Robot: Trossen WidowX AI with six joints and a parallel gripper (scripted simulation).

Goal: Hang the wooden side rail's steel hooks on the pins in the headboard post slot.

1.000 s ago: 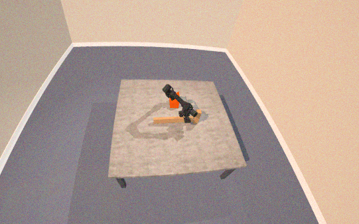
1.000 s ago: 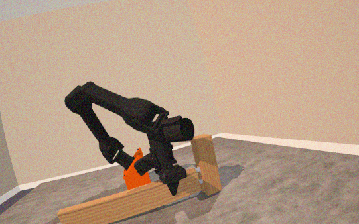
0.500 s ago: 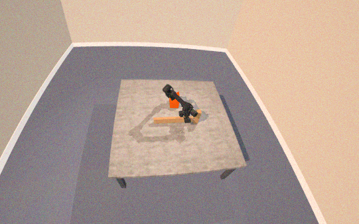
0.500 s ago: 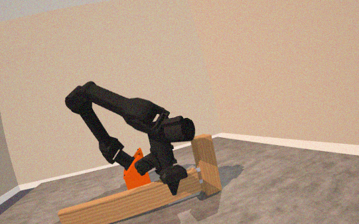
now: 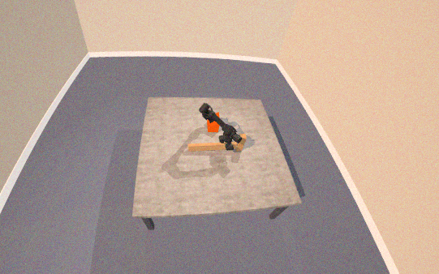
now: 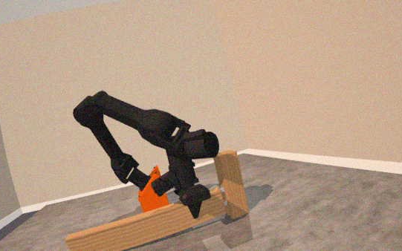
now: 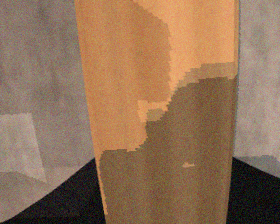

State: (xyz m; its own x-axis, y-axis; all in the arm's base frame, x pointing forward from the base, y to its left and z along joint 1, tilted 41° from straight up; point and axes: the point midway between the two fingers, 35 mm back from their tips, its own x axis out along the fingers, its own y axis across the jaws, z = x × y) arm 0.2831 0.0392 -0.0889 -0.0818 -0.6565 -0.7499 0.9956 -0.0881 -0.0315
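My gripper tip is 12 cm to the right of the headboard post and 4 cm below it.
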